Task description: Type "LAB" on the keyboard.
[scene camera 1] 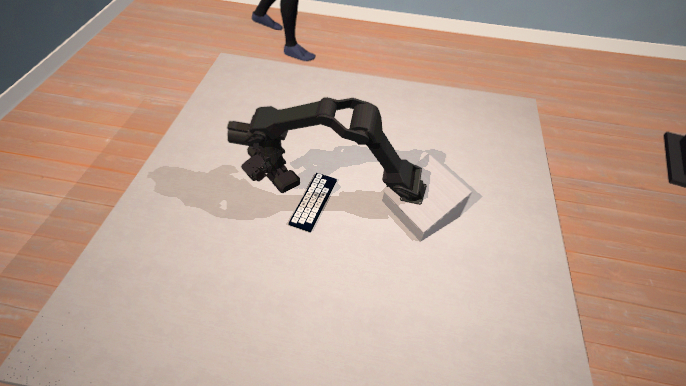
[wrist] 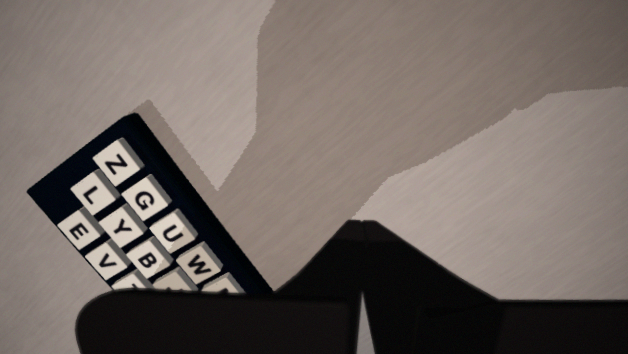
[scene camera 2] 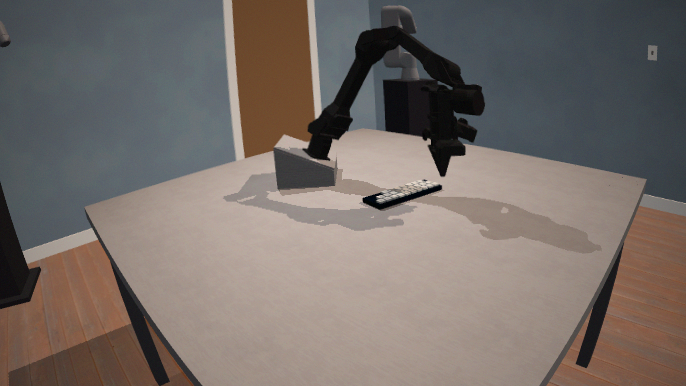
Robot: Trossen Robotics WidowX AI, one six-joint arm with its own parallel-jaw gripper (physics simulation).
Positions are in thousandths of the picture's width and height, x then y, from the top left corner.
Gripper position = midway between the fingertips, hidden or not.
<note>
In view: the gripper (scene camera 2: 645,457) and a keyboard (scene camera 1: 458,517).
The keyboard shows as well in the wrist view (wrist: 256,662) and in scene camera 2 (scene camera 2: 593,499). The gripper also shows in scene camera 1 (scene camera 1: 402,478) and in the wrist view (wrist: 574,662).
</note>
